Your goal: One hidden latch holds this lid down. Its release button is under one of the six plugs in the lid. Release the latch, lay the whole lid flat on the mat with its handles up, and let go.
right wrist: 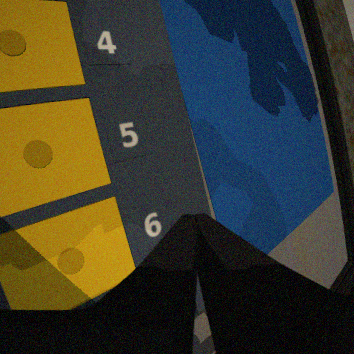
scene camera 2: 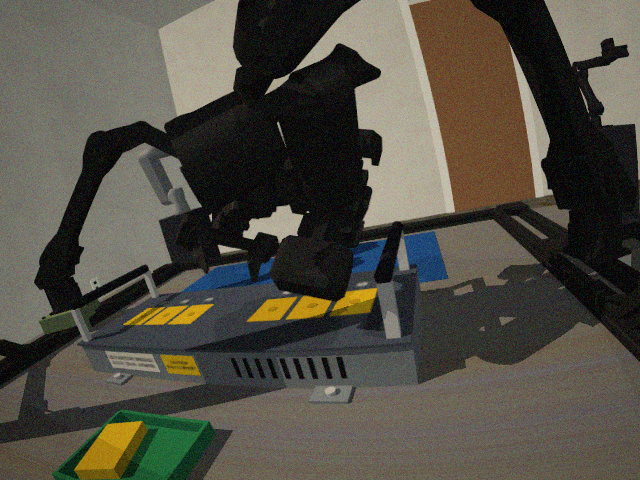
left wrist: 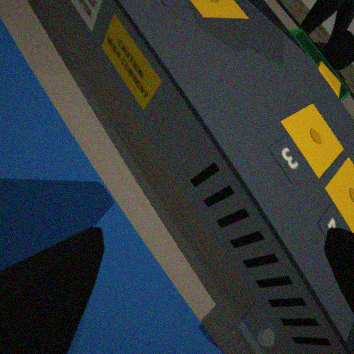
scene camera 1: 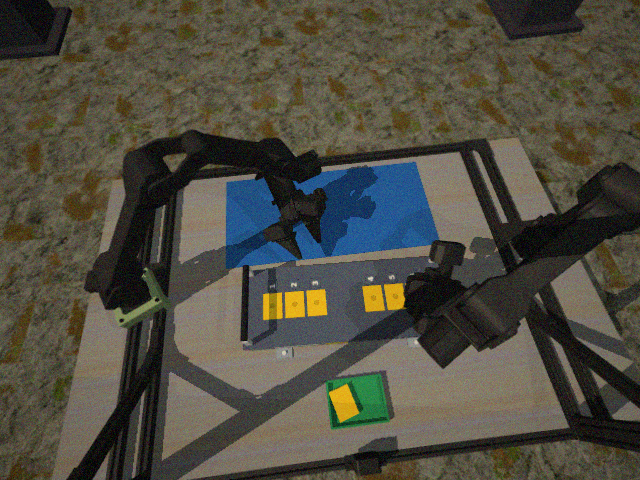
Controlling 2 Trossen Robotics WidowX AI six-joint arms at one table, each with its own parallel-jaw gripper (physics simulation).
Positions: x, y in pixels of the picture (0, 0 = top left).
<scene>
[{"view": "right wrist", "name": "my right gripper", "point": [193, 225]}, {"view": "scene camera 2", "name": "my left gripper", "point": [231, 276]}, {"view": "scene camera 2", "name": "my right gripper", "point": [343, 248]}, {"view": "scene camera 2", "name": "green tray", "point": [169, 440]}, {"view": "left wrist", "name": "my left gripper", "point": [215, 239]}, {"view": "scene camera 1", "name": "my left gripper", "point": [310, 250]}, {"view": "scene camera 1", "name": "my right gripper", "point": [415, 273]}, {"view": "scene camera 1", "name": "green tray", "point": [367, 391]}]
</scene>
